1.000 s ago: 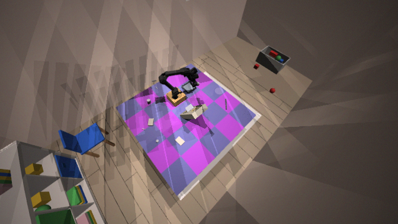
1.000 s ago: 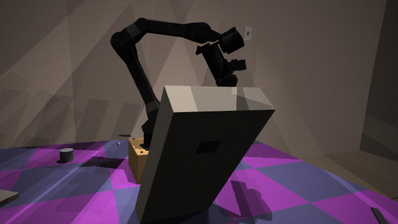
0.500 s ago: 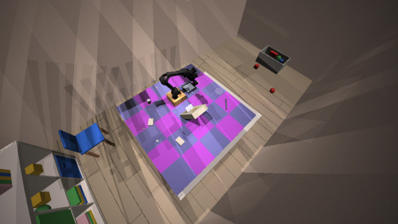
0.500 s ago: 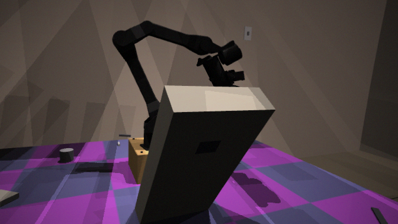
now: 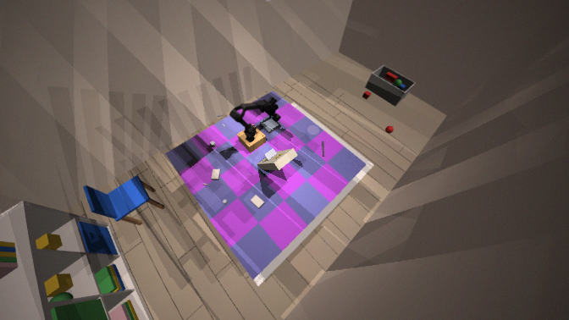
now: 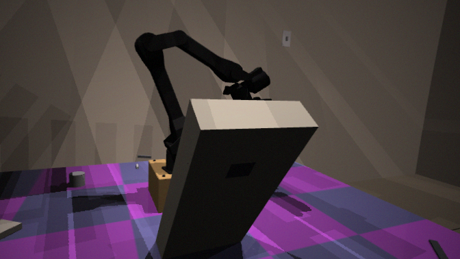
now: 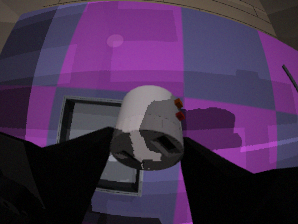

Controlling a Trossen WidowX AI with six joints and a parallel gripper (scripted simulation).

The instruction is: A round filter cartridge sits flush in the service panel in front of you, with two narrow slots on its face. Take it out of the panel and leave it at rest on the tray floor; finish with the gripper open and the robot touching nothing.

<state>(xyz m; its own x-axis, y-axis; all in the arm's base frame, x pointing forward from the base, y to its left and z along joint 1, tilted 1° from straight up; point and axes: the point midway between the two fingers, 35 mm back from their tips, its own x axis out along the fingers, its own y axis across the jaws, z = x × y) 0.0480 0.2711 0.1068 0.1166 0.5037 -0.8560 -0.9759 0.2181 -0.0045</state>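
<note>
Right now the grey tray is 16 cm below my gripper tip and 7 cm behind it. From my gripper tip the other things lie so: tan service panel: 35 cm to the right, 28 cm ahead; then round grey filter cartridge: right at my gripper tip.
</note>
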